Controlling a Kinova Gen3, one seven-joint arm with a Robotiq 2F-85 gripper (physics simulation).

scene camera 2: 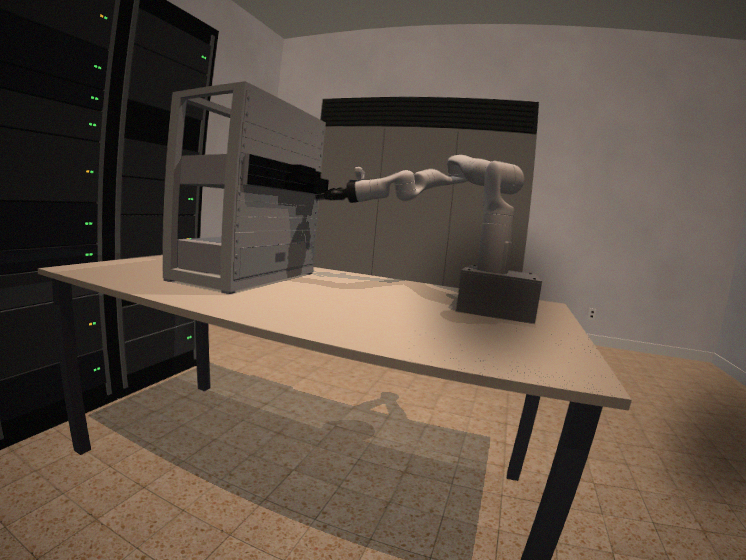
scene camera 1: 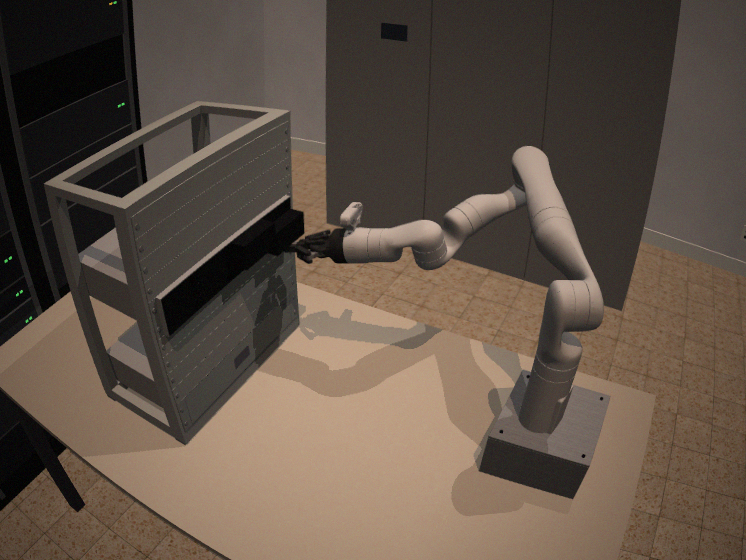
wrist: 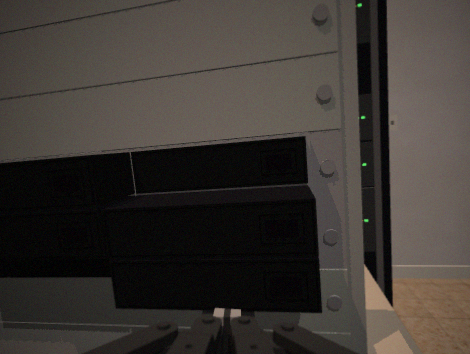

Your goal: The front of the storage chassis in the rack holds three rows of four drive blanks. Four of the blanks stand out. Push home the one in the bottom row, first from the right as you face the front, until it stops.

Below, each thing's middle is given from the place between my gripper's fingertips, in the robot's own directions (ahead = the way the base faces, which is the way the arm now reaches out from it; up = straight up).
Scene:
The grey rack [scene camera 1: 196, 257] is 190 mm to the left of my hand and 110 mm ahead of it.

